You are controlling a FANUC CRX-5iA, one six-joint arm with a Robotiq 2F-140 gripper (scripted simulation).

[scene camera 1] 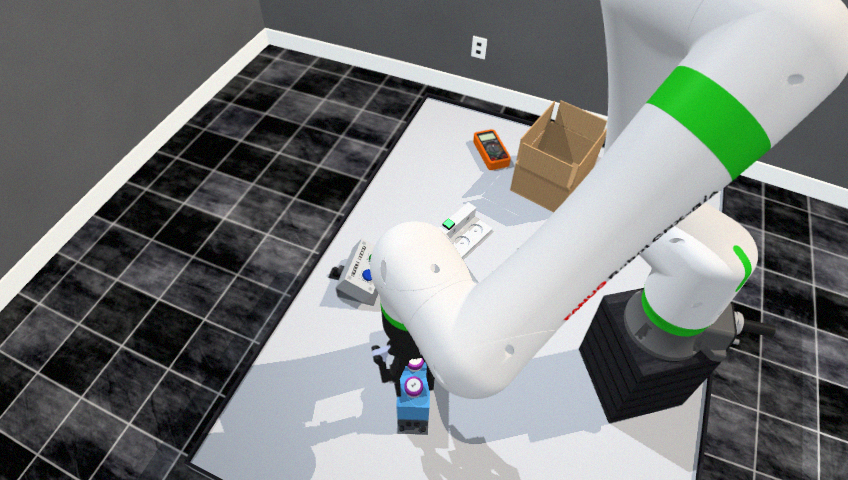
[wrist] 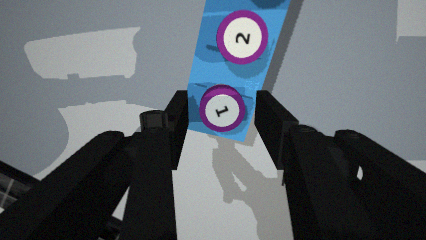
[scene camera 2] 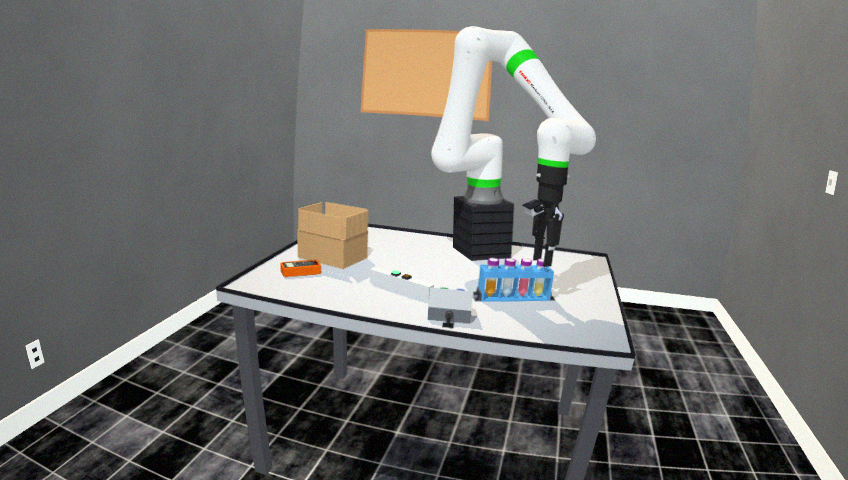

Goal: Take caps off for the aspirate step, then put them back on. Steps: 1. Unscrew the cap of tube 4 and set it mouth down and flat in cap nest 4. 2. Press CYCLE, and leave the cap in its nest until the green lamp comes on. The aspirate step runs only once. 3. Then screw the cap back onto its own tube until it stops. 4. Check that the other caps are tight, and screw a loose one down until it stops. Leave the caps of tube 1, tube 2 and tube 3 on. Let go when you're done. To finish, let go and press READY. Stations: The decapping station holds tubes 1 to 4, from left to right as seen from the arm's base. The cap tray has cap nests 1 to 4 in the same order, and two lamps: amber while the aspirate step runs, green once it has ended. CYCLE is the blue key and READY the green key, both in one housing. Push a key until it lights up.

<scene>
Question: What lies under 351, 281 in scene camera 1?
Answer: A grey key housing.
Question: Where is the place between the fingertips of my gripper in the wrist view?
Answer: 221, 107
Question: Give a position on a cardboard box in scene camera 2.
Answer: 327, 239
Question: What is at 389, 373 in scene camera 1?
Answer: My gripper.
</scene>
